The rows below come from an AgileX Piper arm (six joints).
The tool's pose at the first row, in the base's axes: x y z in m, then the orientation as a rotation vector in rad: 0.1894 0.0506 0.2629 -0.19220 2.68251 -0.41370
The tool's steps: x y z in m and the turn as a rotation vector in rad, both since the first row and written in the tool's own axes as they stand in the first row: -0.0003 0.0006 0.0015 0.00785 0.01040 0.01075; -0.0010 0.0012 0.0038 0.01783 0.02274 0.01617; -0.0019 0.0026 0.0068 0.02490 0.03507 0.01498; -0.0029 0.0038 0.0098 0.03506 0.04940 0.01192; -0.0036 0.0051 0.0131 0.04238 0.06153 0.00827; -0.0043 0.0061 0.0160 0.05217 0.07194 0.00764; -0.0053 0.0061 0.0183 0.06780 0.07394 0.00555; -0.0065 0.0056 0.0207 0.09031 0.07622 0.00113
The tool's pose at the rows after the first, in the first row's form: 0.1903 0.0508 0.2615 -0.17371 2.69052 -0.42298; 0.1918 0.0510 0.2596 -0.16140 2.69983 -0.43719; 0.1938 0.0517 0.2569 -0.15885 2.70998 -0.44961; 0.1959 0.0522 0.2543 -0.15756 2.72121 -0.46726; 0.1978 0.0528 0.2513 -0.15829 2.73103 -0.48088; 0.1996 0.0531 0.2487 -0.15443 2.73833 -0.49657; 0.2015 0.0527 0.2471 -0.15225 2.73565 -0.51877; 0.2036 0.0518 0.2456 -0.15113 2.73094 -0.55103
